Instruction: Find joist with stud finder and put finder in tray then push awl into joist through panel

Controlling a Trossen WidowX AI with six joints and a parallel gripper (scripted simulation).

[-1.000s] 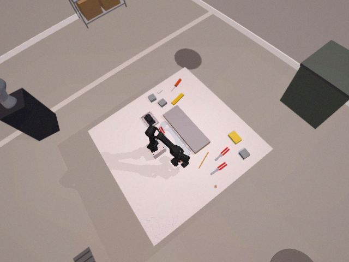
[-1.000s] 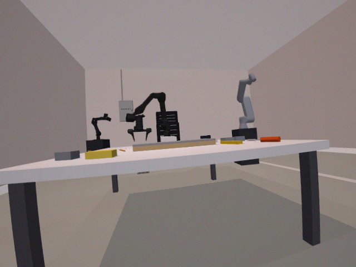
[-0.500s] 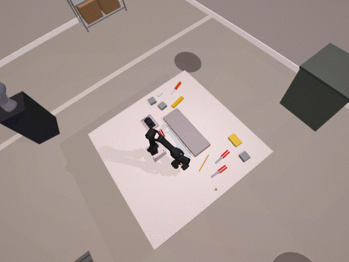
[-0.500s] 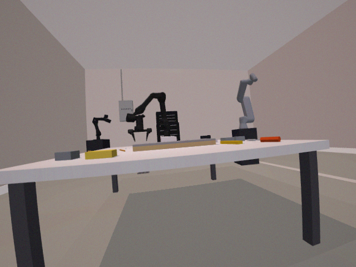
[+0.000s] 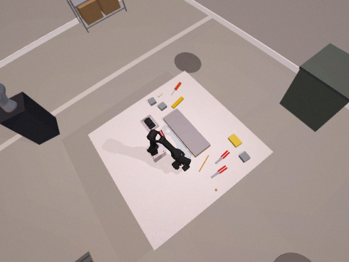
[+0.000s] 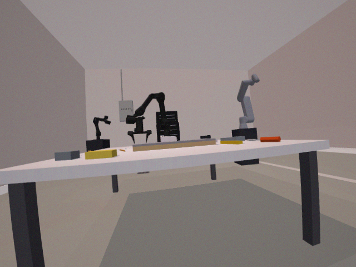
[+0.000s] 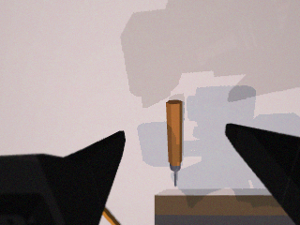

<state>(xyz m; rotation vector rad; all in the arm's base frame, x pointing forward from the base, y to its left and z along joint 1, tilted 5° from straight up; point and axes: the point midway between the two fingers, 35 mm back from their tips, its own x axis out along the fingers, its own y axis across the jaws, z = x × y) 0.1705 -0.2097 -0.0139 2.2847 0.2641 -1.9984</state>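
Now: the awl 50 mm ahead of my gripper tip, 20 mm to the left of it and 30 mm below it. Round my gripper tip: orange pencil: 180 mm ahead, 90 mm to the right, 30 mm below; yellow block: 530 mm ahead, 50 mm to the right, 20 mm below; brown piece: 140 mm ahead, 340 mm to the right, 30 mm below.
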